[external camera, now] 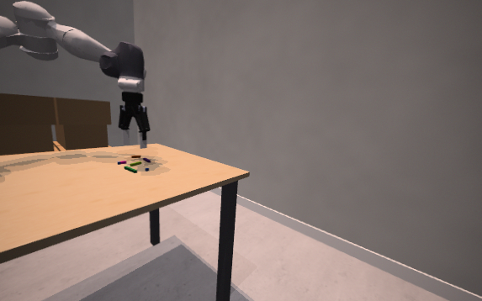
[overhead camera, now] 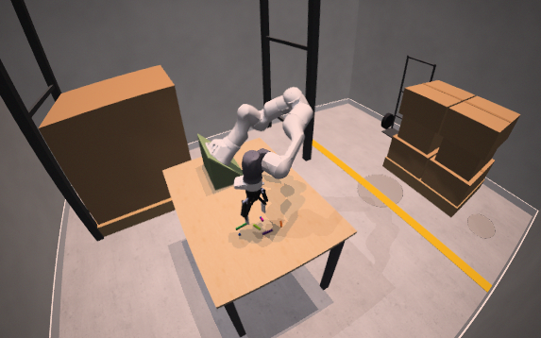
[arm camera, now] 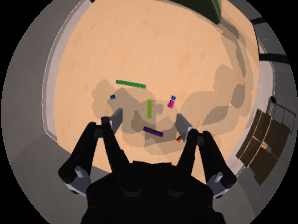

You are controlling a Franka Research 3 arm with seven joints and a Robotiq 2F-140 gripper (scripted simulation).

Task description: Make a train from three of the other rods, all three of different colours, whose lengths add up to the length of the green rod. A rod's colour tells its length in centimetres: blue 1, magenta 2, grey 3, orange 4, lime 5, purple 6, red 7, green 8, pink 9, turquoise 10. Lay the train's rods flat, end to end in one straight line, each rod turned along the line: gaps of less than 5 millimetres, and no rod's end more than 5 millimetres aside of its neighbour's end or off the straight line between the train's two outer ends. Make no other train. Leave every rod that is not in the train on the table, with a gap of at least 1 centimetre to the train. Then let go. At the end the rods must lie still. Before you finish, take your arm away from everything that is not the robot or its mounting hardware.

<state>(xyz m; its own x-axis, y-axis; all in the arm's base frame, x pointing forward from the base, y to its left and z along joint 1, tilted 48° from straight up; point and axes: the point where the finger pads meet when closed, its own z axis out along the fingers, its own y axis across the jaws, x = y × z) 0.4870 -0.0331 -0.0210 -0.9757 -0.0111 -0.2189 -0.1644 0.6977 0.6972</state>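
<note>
The lime rod is 100 mm below my hand. From my hand the other things lie so: purple rod: 100 mm below, 70 mm ahead, 30 mm to the left; then magenta rod: 100 mm below, 50 mm to the left, 20 mm behind; then green rod: 100 mm below, 60 mm to the right, 50 mm behind.
</note>
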